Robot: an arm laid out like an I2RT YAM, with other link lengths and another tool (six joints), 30 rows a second.
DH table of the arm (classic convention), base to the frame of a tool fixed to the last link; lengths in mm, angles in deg. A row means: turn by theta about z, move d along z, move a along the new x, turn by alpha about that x. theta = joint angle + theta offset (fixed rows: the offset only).
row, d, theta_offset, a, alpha
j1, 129.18, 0, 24.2, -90
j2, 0, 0, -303.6, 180
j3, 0, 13.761, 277.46, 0
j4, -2.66, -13.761, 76.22, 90
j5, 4.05, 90, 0, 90
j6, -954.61, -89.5, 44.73, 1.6
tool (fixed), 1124.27, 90, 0, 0
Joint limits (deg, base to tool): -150..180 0..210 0..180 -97..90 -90..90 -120..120
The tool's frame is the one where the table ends.
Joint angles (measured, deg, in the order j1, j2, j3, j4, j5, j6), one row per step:
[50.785, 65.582, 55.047, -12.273, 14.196, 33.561]
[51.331, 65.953, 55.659, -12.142, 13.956, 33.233]
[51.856, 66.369, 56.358, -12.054, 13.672, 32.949]
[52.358, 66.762, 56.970, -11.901, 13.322, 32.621]
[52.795, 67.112, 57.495, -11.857, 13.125, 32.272]
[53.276, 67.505, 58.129, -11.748, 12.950, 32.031]
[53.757, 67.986, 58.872, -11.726, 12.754, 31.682]
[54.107, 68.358, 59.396, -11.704, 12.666, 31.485]
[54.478, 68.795, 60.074, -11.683, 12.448, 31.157]
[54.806, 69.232, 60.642, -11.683, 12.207, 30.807]
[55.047, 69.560, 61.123, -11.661, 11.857, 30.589]
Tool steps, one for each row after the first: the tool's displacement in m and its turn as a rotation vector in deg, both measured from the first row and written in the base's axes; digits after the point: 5 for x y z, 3 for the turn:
[-0.00224, 0.00515, 0.00344, 0.101, -0.340, 0.890]
[-0.00437, 0.01040, 0.00716, 0.247, -0.645, 1.782]
[-0.00667, 0.01562, 0.01050, 0.379, -0.957, 2.728]
[-0.00858, 0.01991, 0.01292, 0.341, -1.231, 3.474]
[-0.01052, 0.02451, 0.01630, 0.483, -1.535, 4.203]
[-0.01241, 0.02952, 0.01966, 0.500, -1.854, 4.990]
[-0.01362, 0.03308, 0.02182, 0.518, -2.050, 5.491]
[-0.01515, 0.03739, 0.02486, 0.541, -2.341, 6.179]
[-0.01654, 0.04151, 0.02679, 0.451, -2.558, 6.855]
[-0.01790, 0.04491, 0.02880, 0.518, -2.699, 7.497]

